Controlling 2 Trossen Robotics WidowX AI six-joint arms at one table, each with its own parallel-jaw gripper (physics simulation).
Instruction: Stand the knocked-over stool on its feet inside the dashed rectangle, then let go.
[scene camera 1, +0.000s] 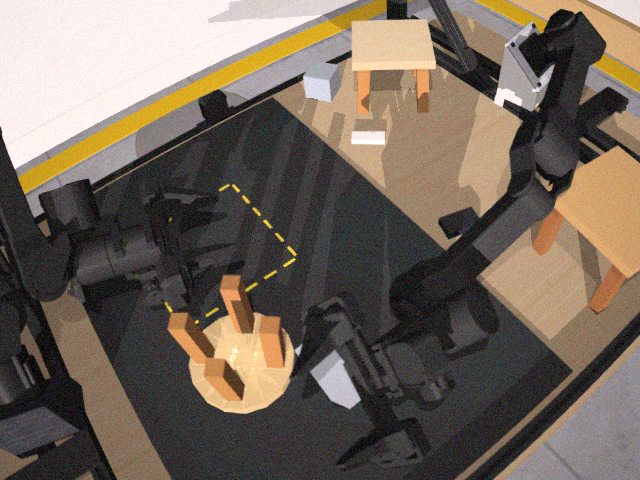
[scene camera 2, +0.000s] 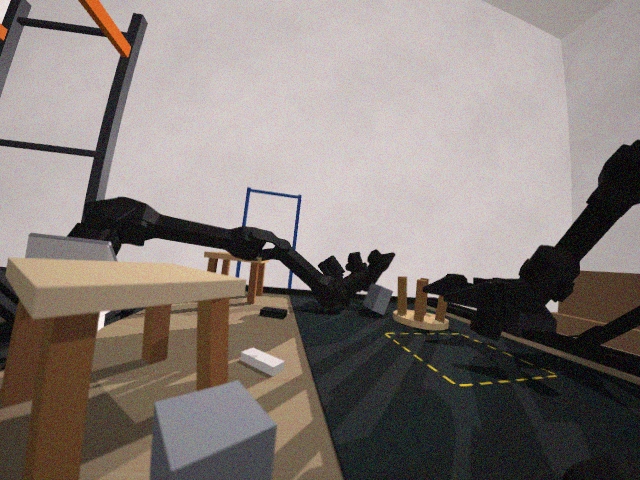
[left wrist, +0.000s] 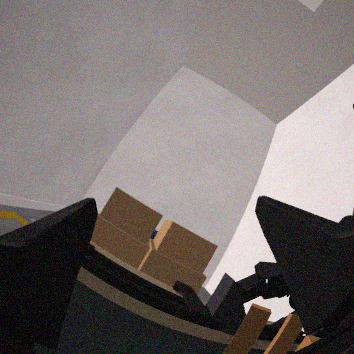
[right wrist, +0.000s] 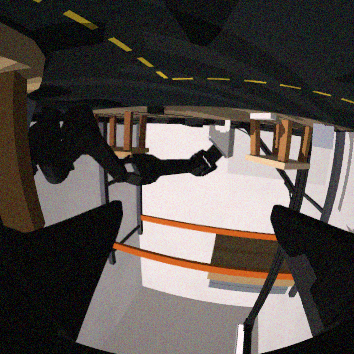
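Pixels of known places: left gripper, fingertip midpoint: (scene camera 1: 316, 423) (scene camera 2: 389, 260) (left wrist: 177, 205); right gripper, fingertip midpoint: (scene camera 1: 226, 220) (scene camera 2: 432, 293) (right wrist: 199, 211); left arm's base at its link origin: (scene camera 1: 535, 55) (scene camera 2: 82, 258) (right wrist: 220, 147); right arm's base at its link origin: (scene camera 1: 19, 400) (left wrist: 235, 293).
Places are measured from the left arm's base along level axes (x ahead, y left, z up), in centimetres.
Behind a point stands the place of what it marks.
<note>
The stool (scene camera 1: 258, 383) @[x 70.1, y 1.5, z -8.1 cm] (scene camera 2: 419, 321) @[x 64.3, y -6.9, z -8.0 cm] is upside down on the dark mat, its round seat flat and four orange-brown legs pointing up. It lies beside the near corner of the yellow dashed rectangle (scene camera 1: 295, 255) (scene camera 2: 465, 384) (right wrist: 218, 79); its legs also show in the left wrist view. In scene camera 1 my right gripper (scene camera 1: 230, 230) @[x 58.5, y -14.5, z -0.3 cm] (right wrist: 199, 211) @[x 58.5, y -14.5, z -0.3 cm] is open and empty above the rectangle, hiding part of its outline. My left gripper (scene camera 1: 316, 421) @[x 71.5, y 14.0, z 5.6 cm] (left wrist: 177, 205) @[x 71.5, y 14.0, z 5.6 cm] is open and empty, low over the mat to the right of the stool, with one finger close to the seat rim.
A pale grey block (scene camera 1: 336, 379) @[x 65.1, y 10.1, z -2.3 cm] (scene camera 2: 378, 299) @[x 61.3, y 4.9, z -5.4 cm] lies by the left gripper. Another grey block (scene camera 1: 320, 81) @[x 24.0, y -29.6, z -5.4 cm] (scene camera 2: 214, 428) @[x 22.0, y -32.4, z -4.9 cm] stands near a square-topped stool (scene camera 1: 392, 43) @[x 15.1, y -20.2, z 1.5 cm] (scene camera 2: 129, 279) @[x 15.7, y -26.4, z 1.5 cm]. A white block (scene camera 1: 368, 137) @[x 27.8, y -15.7, z -8.8 cm] (scene camera 2: 262, 361) @[x 27.2, y -17.3, z -8.8 cm], a black block (scene camera 1: 457, 222) @[x 34.2, y 6.1, z -8.6 cm] (scene camera 2: 272, 312) @[x 32.8, y 4.7, z -8.8 cm] and another wooden stool (scene camera 1: 604, 201) @[x 27.7, y 23.0, z 2.6 cm] are beyond the mat.
</note>
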